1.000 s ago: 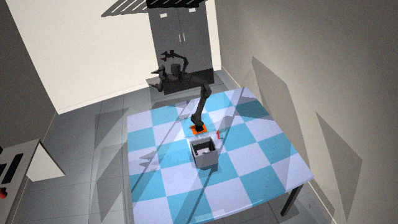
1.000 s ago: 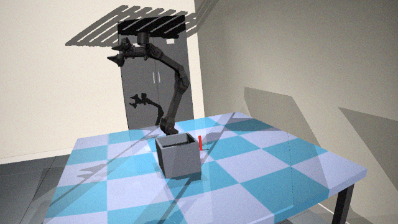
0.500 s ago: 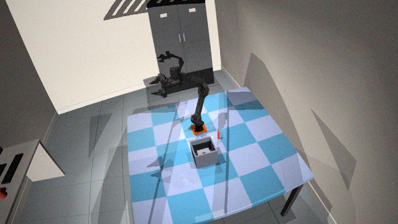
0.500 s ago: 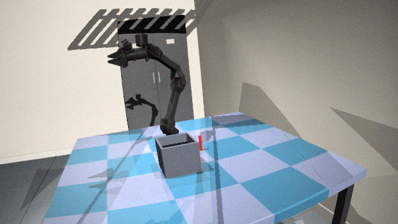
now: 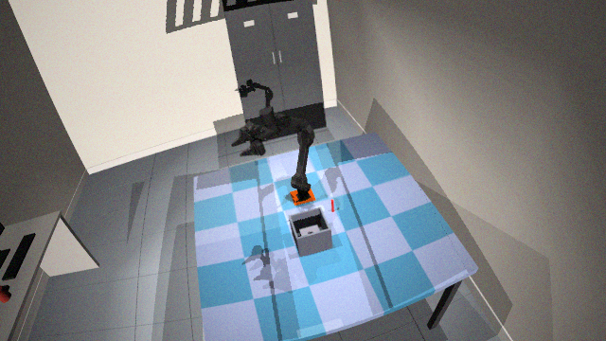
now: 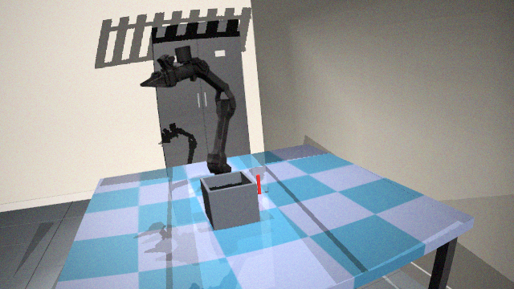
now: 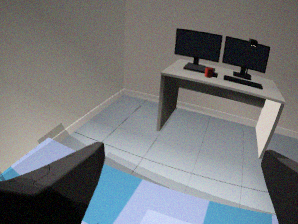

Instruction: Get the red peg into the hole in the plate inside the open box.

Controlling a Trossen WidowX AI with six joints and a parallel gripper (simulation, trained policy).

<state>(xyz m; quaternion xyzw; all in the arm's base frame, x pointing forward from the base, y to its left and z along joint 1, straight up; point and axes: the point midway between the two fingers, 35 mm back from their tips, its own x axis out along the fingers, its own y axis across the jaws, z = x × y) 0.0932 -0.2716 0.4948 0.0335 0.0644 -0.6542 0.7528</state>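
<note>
Now: gripper tip 45 cm above the red peg, 39 cm to the right of it and 9 cm short of it. Round my gripper tip: pale plate: 44 cm below, 22 cm ahead, 20 cm to the left.
</note>
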